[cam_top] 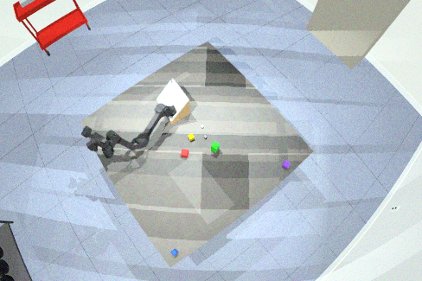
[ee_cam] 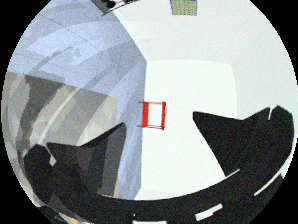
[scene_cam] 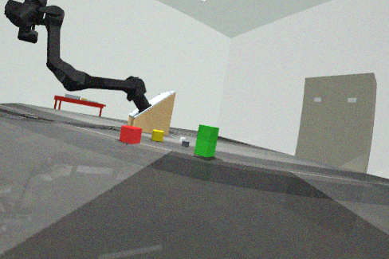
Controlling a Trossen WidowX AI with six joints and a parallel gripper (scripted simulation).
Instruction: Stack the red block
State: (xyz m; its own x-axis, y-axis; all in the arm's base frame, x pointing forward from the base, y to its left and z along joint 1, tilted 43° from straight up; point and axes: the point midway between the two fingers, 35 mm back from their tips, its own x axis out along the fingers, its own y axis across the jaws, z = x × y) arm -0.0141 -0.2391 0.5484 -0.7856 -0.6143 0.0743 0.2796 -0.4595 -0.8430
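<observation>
Right now my gripper tip is 51 cm to the right of the red block, 31 cm short of it and 31 cm above it. From my gripper tip the other things lie so: blue block (88 cm ahead, 32 cm below, 13 cm to the left); then yellow block (60 cm to the left, 31 cm below, 23 cm ahead); then small grey piece (69 cm to the left, 32 cm below, 27 cm ahead).
</observation>
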